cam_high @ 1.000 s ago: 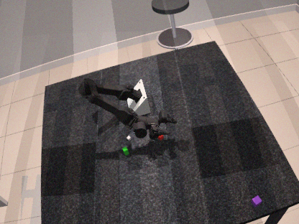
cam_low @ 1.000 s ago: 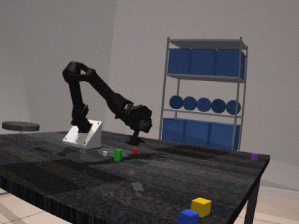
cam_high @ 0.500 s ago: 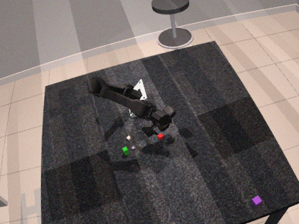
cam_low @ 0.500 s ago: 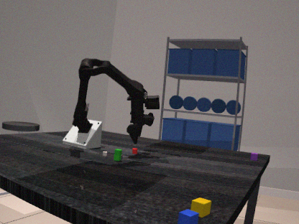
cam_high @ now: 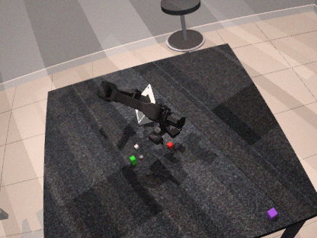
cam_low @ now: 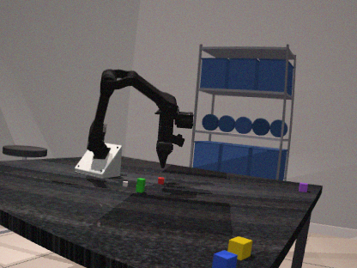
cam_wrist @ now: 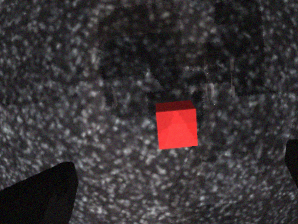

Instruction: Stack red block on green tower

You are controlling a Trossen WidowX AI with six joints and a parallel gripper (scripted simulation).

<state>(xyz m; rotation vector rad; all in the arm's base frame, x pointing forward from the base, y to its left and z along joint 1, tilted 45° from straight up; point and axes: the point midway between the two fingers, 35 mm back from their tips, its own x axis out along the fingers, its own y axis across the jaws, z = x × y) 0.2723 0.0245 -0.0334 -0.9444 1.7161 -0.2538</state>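
Now: the red block 60 mm below my gripper tip.
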